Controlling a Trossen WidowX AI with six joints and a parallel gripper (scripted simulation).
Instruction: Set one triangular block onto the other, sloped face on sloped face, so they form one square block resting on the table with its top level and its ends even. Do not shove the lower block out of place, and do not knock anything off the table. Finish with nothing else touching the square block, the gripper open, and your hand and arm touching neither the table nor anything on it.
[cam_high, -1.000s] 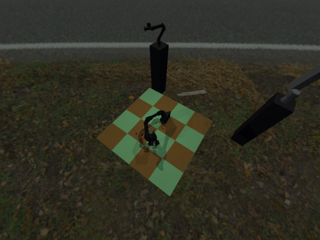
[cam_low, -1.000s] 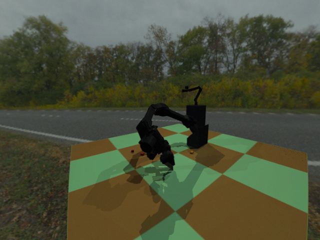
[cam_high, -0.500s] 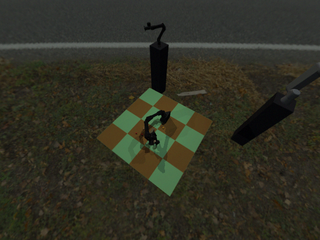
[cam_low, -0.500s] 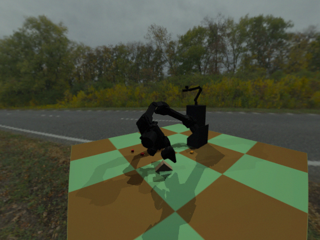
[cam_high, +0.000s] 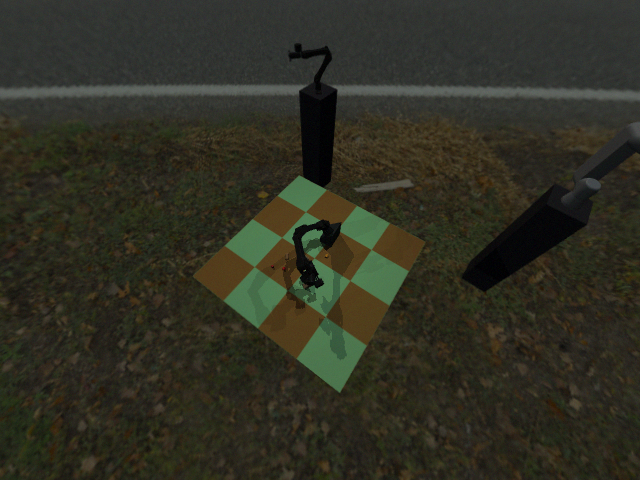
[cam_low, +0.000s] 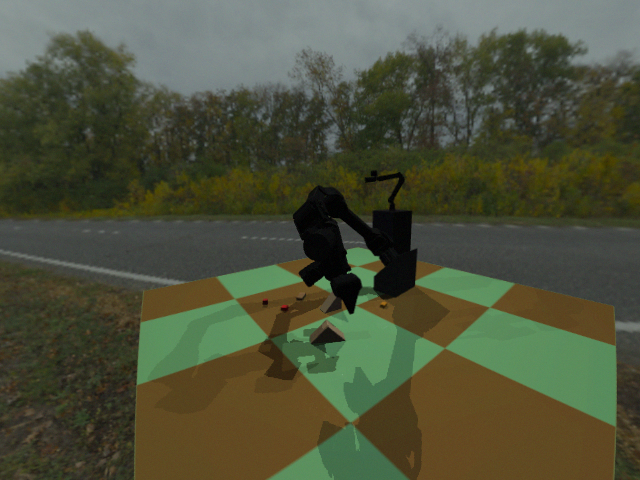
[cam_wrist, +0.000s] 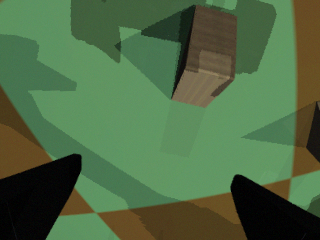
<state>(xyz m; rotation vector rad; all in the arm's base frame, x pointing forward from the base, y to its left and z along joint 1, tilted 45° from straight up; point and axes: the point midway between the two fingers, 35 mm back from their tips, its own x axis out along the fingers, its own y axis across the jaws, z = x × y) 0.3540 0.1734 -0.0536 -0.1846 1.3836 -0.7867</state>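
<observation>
The wooden block lies 80 mm below my gripper tip, 40 mm to the right of it and 30 mm ahead of it. Round my gripper tip: small orange piece (230 mm behind, 100 mm below, 90 mm to the right); small brown piece (330 mm to the right, 100 mm below, 30 mm behind).
</observation>
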